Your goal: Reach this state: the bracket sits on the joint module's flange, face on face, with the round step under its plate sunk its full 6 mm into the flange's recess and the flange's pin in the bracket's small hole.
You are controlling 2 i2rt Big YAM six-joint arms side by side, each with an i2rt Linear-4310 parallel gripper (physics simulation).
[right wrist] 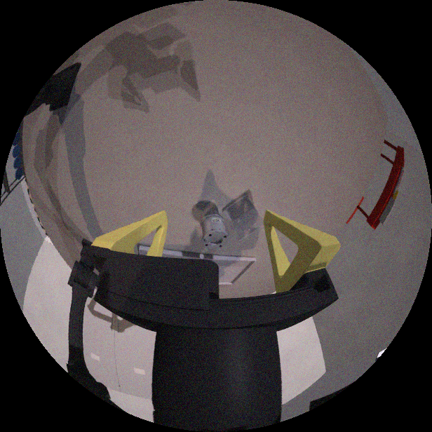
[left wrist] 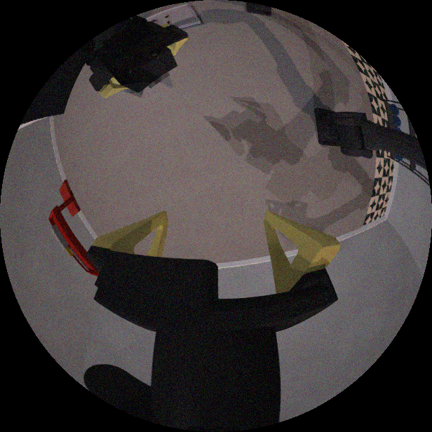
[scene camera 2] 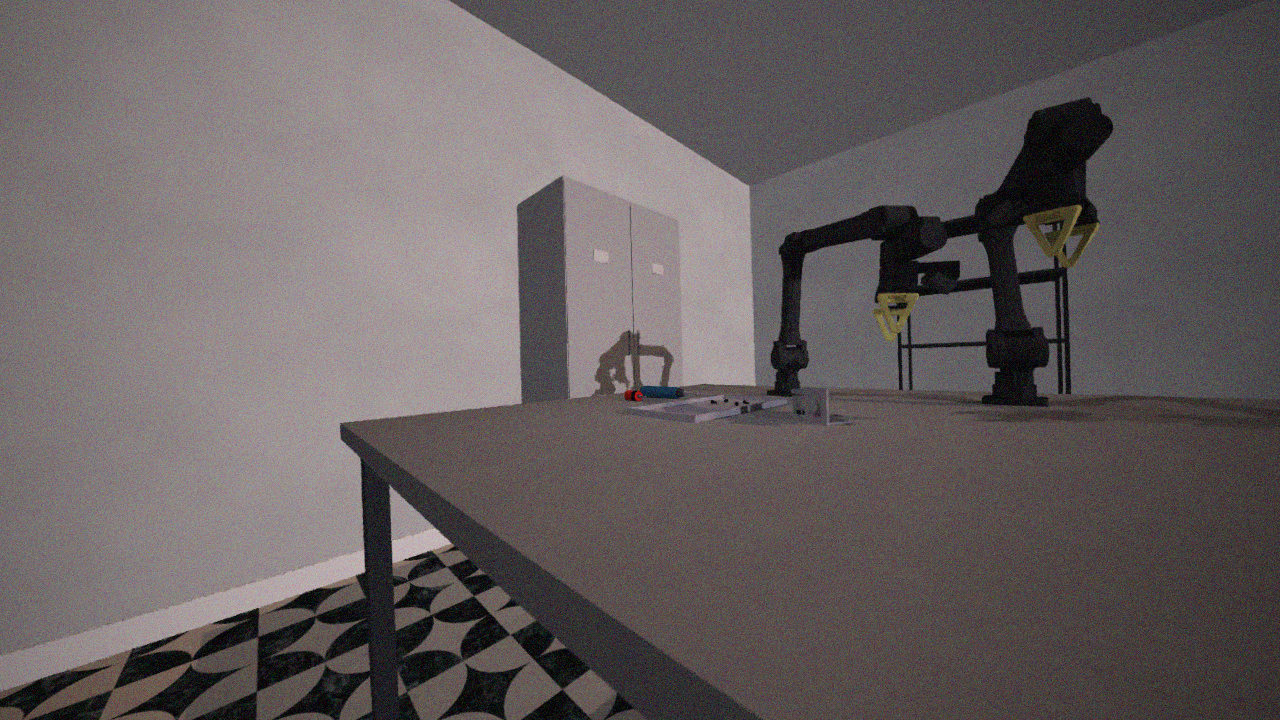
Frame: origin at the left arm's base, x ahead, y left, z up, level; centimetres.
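Seen in the pictures: left gripper, fingertip midpoint: (scene camera 2: 1060,262); right gripper, fingertip midpoint: (scene camera 2: 892,337); left arm's base, origin of the base link: (scene camera 2: 1014,403); right arm's base, origin of the base link: (scene camera 2: 787,395).
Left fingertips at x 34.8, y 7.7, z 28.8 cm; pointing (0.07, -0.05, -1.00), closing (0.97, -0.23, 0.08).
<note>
Offsets run from my left fingertips to a thing's top centre.
The joint module (right wrist: 213,224) stands upright on the table, its flange (right wrist: 215,239) with dark holes facing up; in scene camera 2 the pale module @(dx +14.0, dy -40.0, dz -22.4 cm) (scene camera 2: 802,404) is small and far. A thin grey angled plate, which looks like the bracket @(dx +19.2, dy -34.0, dz -21.8 cm) (scene camera 2: 828,406) (right wrist: 242,210), stands beside the module, apart from the flange; shadow blurs its outline. The flange's pin and recess cannot be made out. My right gripper (scene camera 2: 890,334) (right wrist: 215,215) is open and empty, high above the table, with the module between its fingers in the wrist view but farther down. My left gripper (scene camera 2: 1056,260) (left wrist: 215,216) is open and empty, raised higher.
A shallow tray @(dx +15.3, dy -65.1, dz -27.2 cm) (scene camera 2: 693,417) (right wrist: 233,259) with small dark screws lies near the module. A blue-handled tool @(dx +1.2, dy -94.5, dz -24.7 cm) (scene camera 2: 660,392) and a red item @(dx +13.5, dy -97.2, dz -25.4 cm) (scene camera 2: 633,394) lie beyond it. The right arm's gripper hangs at upper left of the left wrist view. A cabinet (scene camera 2: 595,304) stands behind the table.
</note>
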